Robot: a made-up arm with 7 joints.
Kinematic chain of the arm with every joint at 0, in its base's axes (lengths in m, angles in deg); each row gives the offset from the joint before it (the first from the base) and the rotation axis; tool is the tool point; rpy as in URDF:
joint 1: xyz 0 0 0.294 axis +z
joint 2: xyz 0 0 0 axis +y
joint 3: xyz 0 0 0.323 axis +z
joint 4: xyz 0.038 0 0 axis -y
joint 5: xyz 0.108 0 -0.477 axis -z
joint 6: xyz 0 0 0 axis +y
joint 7: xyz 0.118 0 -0.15 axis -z
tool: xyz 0 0 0 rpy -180 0 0
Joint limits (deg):
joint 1: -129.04..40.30
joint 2: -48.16..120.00
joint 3: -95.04..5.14
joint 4: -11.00..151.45
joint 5: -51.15..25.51
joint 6: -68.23..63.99
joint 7: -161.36..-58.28
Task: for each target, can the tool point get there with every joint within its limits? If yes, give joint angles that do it. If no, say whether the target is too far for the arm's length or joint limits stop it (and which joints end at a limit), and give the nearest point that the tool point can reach.
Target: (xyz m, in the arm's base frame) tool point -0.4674 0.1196 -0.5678
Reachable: no: joint limits stop it (at a limit: joint 1, joint 2) | nearest point -0.4264 0.0748 -0.4709 | short by 0.114 m
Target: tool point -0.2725 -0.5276 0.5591
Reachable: yes | joints -75.65 -15.88 -33.63 46.89 17.94 -24.43 -131.08
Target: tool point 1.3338 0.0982 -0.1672
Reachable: no: too far | nearest point 0.9454 0.0696 -0.0329 | short by 0.412 m
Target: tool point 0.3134 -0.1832 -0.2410
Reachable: yes | joints -12.29 59.21 -10.42 53.42 -19.35 33.96 -122.13
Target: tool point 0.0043 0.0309 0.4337
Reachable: no: joint limits stop it (at a limit: joint 1, joint 2, joint 3, joint 4, joint 5, joint 6) | nearest point -0.1213 0.1961 0.4514 | short by 0.208 m
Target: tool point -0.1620 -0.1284 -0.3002
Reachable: yes | joints -79.36 88.99 -16.91 42.06 0.58 -23.26 -105.40
